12 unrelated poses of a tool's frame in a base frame.
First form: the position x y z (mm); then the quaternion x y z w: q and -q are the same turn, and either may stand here.
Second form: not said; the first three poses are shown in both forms.
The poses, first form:
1: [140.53 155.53 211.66 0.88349 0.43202 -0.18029 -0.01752]
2: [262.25 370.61 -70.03 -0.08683 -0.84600 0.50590 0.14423]
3: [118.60 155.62 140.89 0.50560 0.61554 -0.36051 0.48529]
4: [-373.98 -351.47 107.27 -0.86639 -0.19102 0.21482 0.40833]
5: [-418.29 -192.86 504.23 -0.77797 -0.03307 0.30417 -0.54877]
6: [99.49 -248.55 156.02 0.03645 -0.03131 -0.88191 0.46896]
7: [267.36 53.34 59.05 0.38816 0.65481 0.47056 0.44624]
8: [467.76 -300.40 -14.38 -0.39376 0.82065 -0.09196 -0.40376]
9: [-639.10 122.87 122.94 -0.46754 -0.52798 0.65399 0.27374]
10: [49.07 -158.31 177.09 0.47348 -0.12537 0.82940 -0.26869]
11: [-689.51 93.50 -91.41 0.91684 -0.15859 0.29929 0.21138]
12: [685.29 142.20 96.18 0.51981 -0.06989 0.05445 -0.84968]
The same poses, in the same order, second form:
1: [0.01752 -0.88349 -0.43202 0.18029 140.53 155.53 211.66]
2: [0.14423 -0.08683 -0.84600 0.50590 262.25 370.61 -70.03]
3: [0.48529 0.50560 0.61554 -0.36051 118.60 155.62 140.89]
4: [0.40833 -0.86639 -0.19102 0.21482 -373.98 -351.47 107.27]
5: [0.54877 0.77797 0.03307 -0.30417 -418.29 -192.86 504.23]
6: [0.46896 0.03645 -0.03131 -0.88191 99.49 -248.55 156.02]
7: [0.44624 0.38816 0.65481 0.47056 267.36 53.34 59.05]
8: [0.40376 0.39376 -0.82065 0.09196 467.76 -300.40 -14.38]
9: [0.27374 -0.46754 -0.52798 0.65399 -639.10 122.87 122.94]
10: [0.26869 -0.47348 0.12537 -0.82940 49.07 -158.31 177.09]
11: [0.21138 0.91684 -0.15859 0.29929 -689.51 93.50 -91.41]
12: [0.84968 -0.51981 0.06989 -0.05445 685.29 142.20 96.18]
